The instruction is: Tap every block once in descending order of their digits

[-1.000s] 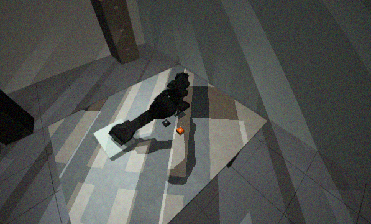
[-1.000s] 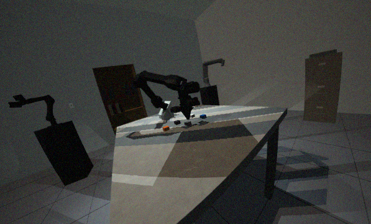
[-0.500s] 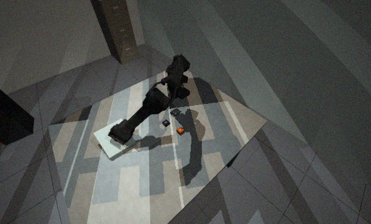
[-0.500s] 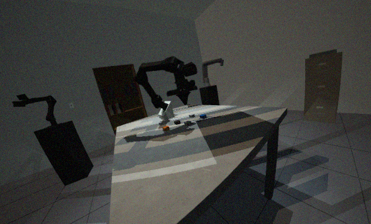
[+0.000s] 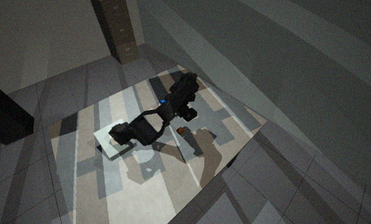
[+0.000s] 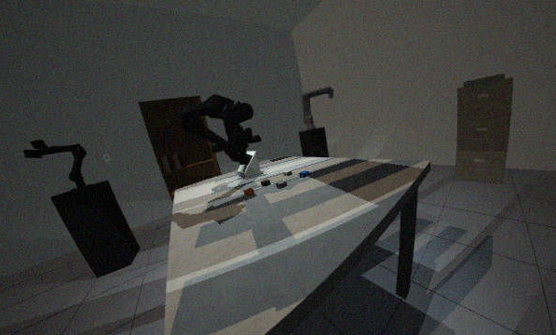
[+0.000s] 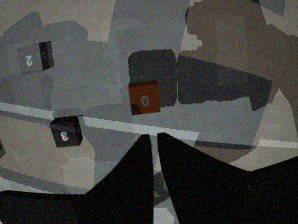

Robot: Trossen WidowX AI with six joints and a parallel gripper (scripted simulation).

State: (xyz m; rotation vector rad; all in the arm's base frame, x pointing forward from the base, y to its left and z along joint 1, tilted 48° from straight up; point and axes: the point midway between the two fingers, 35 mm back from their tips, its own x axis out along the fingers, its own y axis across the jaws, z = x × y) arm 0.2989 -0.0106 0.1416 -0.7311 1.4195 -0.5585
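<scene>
Now: the orange block 10 mm behind my gripper tip and 120 mm below it. From my gripper tip the other things lie so: black block 50 mm behind, 90 mm to the left, 120 mm below; then white block 80 mm behind, 240 mm to the left, 120 mm below; then grey block 40 mm ahead, 130 mm to the left, 120 mm below.
</scene>
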